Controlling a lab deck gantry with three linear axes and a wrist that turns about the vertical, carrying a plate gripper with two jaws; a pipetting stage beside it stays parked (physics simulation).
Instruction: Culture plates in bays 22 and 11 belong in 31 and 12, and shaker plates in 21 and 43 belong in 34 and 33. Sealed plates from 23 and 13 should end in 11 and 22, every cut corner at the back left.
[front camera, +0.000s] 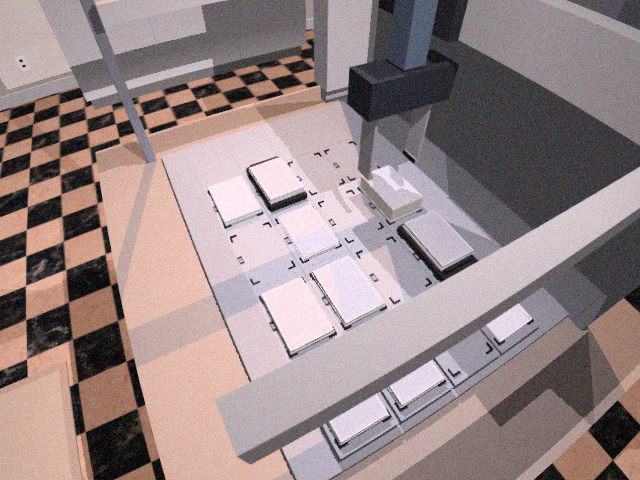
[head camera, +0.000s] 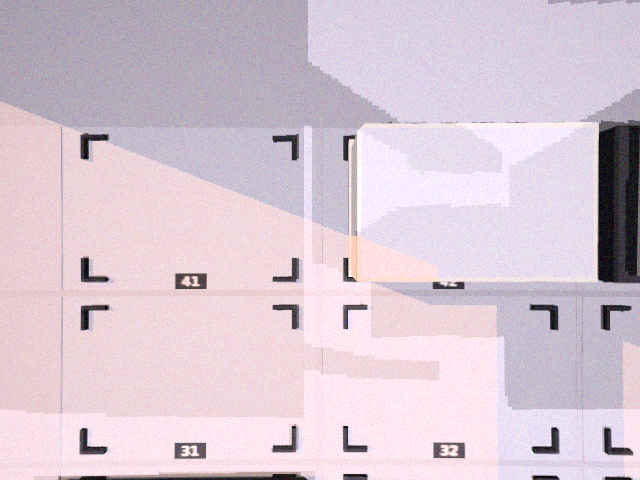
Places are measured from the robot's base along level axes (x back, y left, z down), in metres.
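Pixels of known places: gripper, between the fingertips: (front camera: 388, 166); robot's base, origin of its link: (front camera: 209, 191).
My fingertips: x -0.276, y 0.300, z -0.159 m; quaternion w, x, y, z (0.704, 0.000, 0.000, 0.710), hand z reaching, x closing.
For each thing: its top centre in the pictures, then the offset to it from my fingertips. "*": a spot on its surface instead.
- bay 11, a spot on its surface: (front camera: 235, 200) * dz +0.142, dx +0.199, dy -0.256 m
- bay 22, a spot on its surface: (front camera: 310, 232) * dz +0.144, dx +0.034, dy -0.149 m
- bay 21, a spot on its surface: (front camera: 276, 178) * dz +0.122, dx +0.200, dy -0.151 m
- bay 43, a spot on its surface: (front camera: 438, 240) * dz +0.122, dx -0.124, dy +0.058 m
- bay 23, a spot on its surface: (front camera: 348, 289) * dz +0.144, dx -0.122, dy -0.152 m
- bay 13, a spot on its surface: (front camera: 297, 315) * dz +0.144, dx -0.124, dy -0.259 m
- tall pale block, centre of its top: (head camera: 476, 202) (front camera: 391, 185) dz +0.117, dx +0.048, dy +0.064 m
- bay 14, a spot on its surface: (front camera: 359, 418) * dz +0.130, dx -0.327, dy -0.257 m
- bay 24, a spot on its surface: (front camera: 416, 383) * dz +0.130, dx -0.327, dy -0.152 m
- bay 44, a spot on its surface: (front camera: 509, 322) * dz +0.136, dx -0.326, dy +0.062 m
Plain white culture plates lie in bay 11 (front camera: 235, 200) and bay 22 (front camera: 310, 232). Shaker plates on dark bases stand in bay 21 (front camera: 276, 178) and bay 43 (front camera: 438, 240); part of the latter's dark base shows at the head view's right edge. Sealed plates lie in bay 23 (front camera: 348, 289) and bay 13 (front camera: 297, 315). Bays 12 (front camera: 261, 253), 31 (front camera: 316, 170) (head camera: 189, 372) and 33 (front camera: 392, 268) hold no plate, nor does bay 34 (front camera: 465, 356), partly behind the beam. My gripper (front camera: 388, 164) hangs with jaws apart and empty near bay 42. Cut corners cannot be made out.
A tall pale block (front camera: 395, 196) (head camera: 478, 201) stands in bay 42, close to the jaws in the front view. Further white plates lie in bay 14 (front camera: 359, 418), bay 24 (front camera: 416, 383) and bay 44 (front camera: 509, 322). A grey beam (front camera: 413, 330) crosses the front view and hides part of the deck.
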